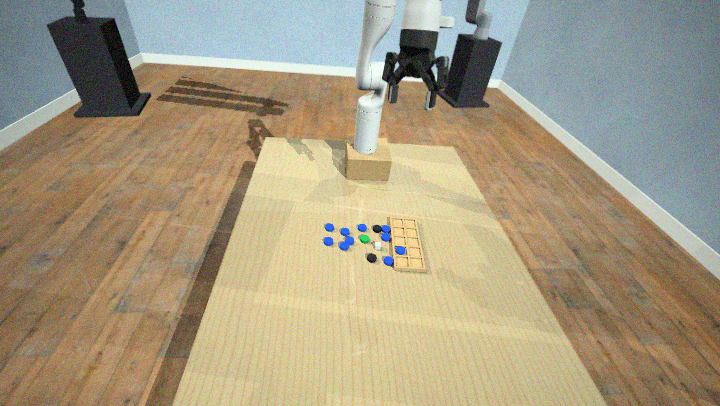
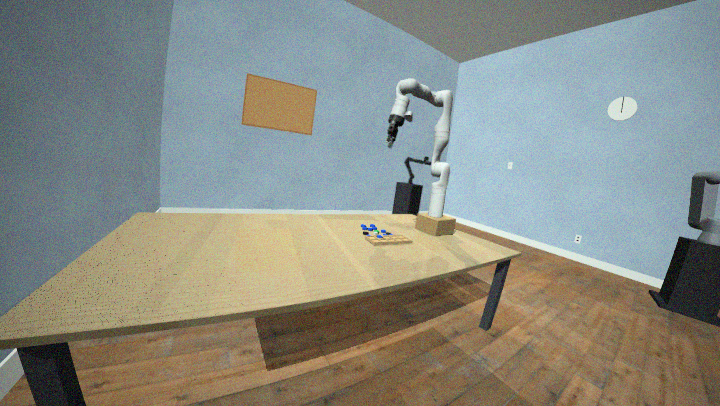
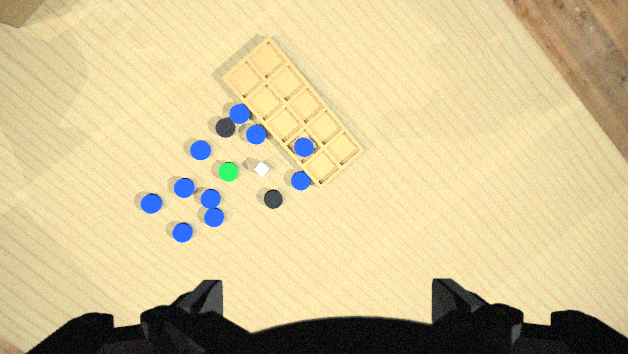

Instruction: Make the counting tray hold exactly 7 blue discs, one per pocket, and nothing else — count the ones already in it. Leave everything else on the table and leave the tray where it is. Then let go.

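The wooden counting tray [image 1: 425,254] [image 2: 385,243] [image 3: 286,102] has two columns of pockets. One blue disc [image 1: 400,250] [image 3: 304,147] sits in a pocket of the column facing the loose discs, second from one end. The other pockets look empty. Three blue discs [image 3: 239,114] [image 3: 256,134] [image 3: 301,180] lie on the table close along the tray's side. Several more blue discs [image 3: 200,150] [image 3: 184,188] [image 3: 151,203] [image 3: 210,198] [image 3: 214,217] [image 3: 182,232] lie farther from it. My gripper [image 1: 410,100] [image 2: 390,144] [image 3: 327,302] is open and empty, high above the table.
Two black discs [image 3: 225,127] [image 3: 273,199], a green disc [image 1: 364,238] [image 3: 228,171] and a small white cube [image 1: 377,245] [image 3: 261,169] lie among the loose blue discs. The arm's wooden base block [image 1: 368,168] [image 2: 434,224] stands at the table's far end.
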